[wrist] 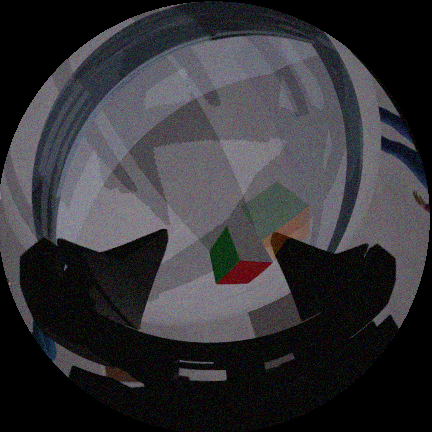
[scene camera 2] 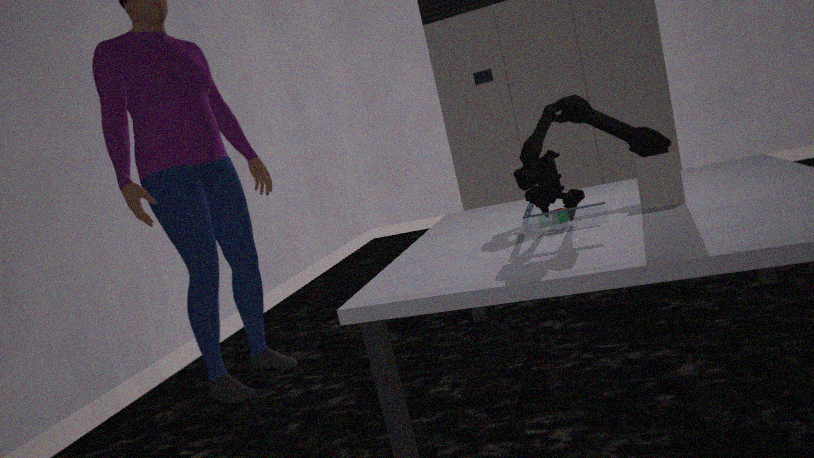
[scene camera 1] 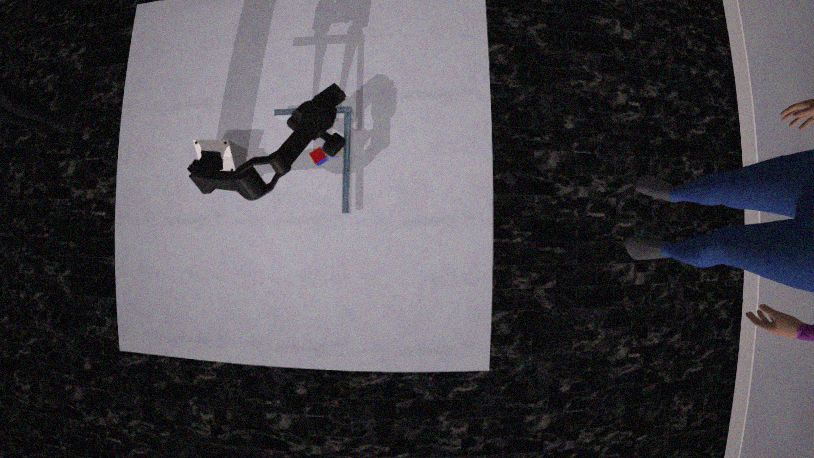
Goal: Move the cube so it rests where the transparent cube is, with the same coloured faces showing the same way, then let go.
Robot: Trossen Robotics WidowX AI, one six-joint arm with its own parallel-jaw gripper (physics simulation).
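Pixels of known places: gripper, between the fingertips: (wrist: 221,236) (scene camera 1: 319,146); arm's base, origin of its link: (scene camera 2: 660,168) (scene camera 1: 212,159).
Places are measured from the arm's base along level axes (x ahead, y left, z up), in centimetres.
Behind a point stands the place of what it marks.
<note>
The cube (scene camera 1: 317,155) {x 31.6, y 4.7, z -6.6 cm} (scene camera 2: 562,215) (wrist: 242,272) {x 31.5, y 5.3, z -6.5 cm} rests on the table; scene camera 1 shows its red top and a blue side, the wrist view its red and green faces. The transparent cube (scene camera 2: 546,219) (wrist: 276,205) stands close beside it, pale green on top and orange on a side in the wrist view; in scene camera 1 the gripper mostly hides it. My gripper (scene camera 2: 558,214) {x 31.3, y 8.1, z -8.9 cm} (wrist: 221,236) {x 31.3, y 8.1, z -8.9 cm} is open and empty, pointing down. In the wrist view the cube shows in the gap between the fingertips, and the right finger partly covers the transparent cube's orange side.
A blue-grey bar frame (scene camera 1: 346,176) {x 41.5, y -1.0, z -4.5 cm} (scene camera 2: 589,205) {x 20.6, y 18.0, z -4.5 cm} (wrist: 354,150) with an L-shaped corner borders the cubes and passes close to the gripper; its offset shadow suggests it is raised above the table (scene camera 1: 284,284) {x 24.6, y -35.5, z -10.5 cm} (scene camera 2: 432,267) {x 63.1, y 42.8, z -10.5 cm}. A person (scene camera 2: 162,108) stands beyond the table.
</note>
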